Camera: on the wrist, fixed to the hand. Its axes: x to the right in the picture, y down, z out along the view.
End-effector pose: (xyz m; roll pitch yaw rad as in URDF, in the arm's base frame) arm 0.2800 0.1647 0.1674 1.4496 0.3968 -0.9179
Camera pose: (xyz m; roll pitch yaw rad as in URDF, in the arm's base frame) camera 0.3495 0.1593 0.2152 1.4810 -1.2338 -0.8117
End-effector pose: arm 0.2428 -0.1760 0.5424 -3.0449 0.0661 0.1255
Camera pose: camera 0.2784 -0.2439 0.5779 3.0715 0.1779 -1.5198
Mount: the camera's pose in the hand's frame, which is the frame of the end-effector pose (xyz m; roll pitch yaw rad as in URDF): 0.0244 0.0679 -0.0440 0.0030 -0.0859 1.6325
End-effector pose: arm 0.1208 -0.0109 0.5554 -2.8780 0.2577 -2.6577
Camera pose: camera 0.0585 0.0434 0.5732 2.8562 0.3204 1.8997
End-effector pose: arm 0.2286 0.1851 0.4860 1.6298 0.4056 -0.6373
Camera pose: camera 0.2927 0.1873 0.5410 1.9536 -1.1992 -1.0459
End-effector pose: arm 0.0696 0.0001 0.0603 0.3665 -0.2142 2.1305
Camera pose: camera -0.0120 -0.0187 0.0491 -0.2566 -0.4262 -2.4133
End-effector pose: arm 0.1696 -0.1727 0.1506 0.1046 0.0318 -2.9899
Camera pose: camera 0.1575 -0.2475 0.1132 0.0288 -0.1922 -1.3626
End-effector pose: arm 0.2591 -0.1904 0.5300 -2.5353 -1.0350 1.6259
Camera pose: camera 0.3390 -0.1713 0.5497 -2.0009 0.3878 0.6470
